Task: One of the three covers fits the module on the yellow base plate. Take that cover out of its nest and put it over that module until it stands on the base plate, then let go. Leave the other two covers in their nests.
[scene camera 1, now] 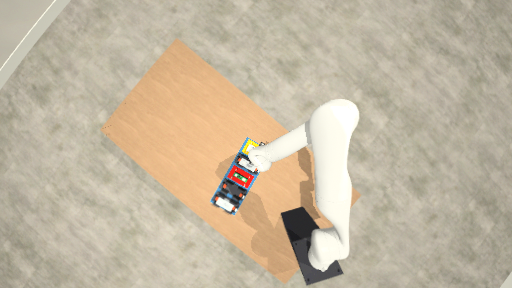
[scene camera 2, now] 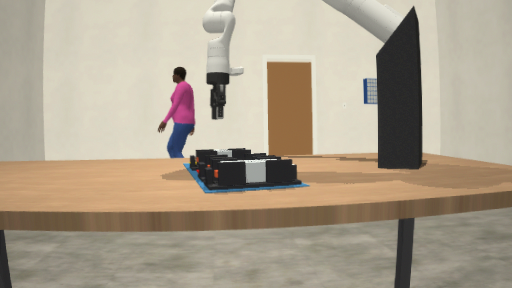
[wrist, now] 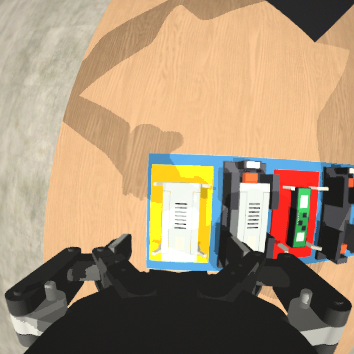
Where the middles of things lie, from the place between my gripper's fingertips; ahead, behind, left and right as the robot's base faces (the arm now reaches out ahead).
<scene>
My gripper is now 120 mm above the wide white cover (wrist: 180, 208) and 10 mm short of it. Also, from my hand: red plate (wrist: 279, 217) (220 mm to the left, 140 mm below, 10 mm behind); yellow base plate (wrist: 159, 172) (140 mm below).
</scene>
